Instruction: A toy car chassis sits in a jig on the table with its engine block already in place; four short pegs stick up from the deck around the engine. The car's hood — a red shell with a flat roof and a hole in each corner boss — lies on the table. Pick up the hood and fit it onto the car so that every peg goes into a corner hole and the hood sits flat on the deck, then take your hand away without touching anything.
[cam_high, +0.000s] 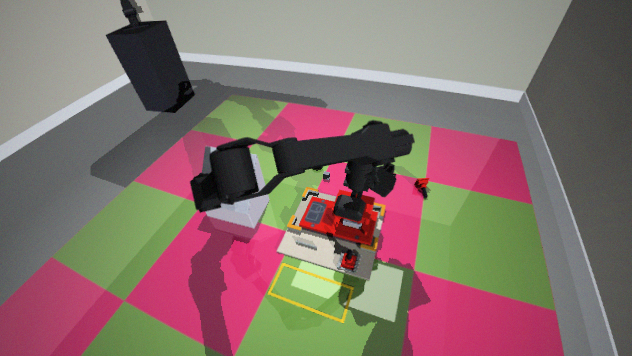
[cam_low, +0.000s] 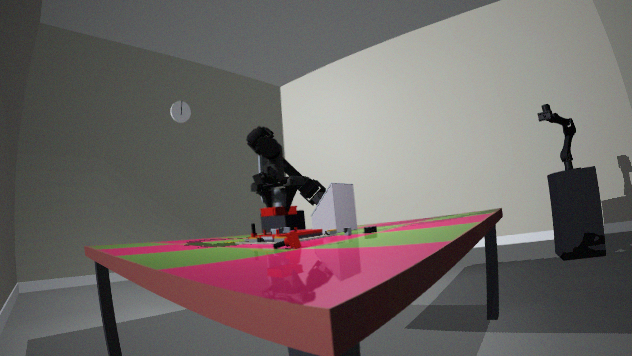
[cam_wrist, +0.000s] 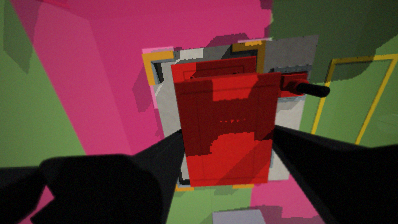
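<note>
Now: gripper tip 10 mm to the right of the white engine block and 70 mm above it. Also, from my gripper tip: small wheel (160 mm behind, 230 mm to the left, 80 mm below); then red hood (10 mm above).
</note>
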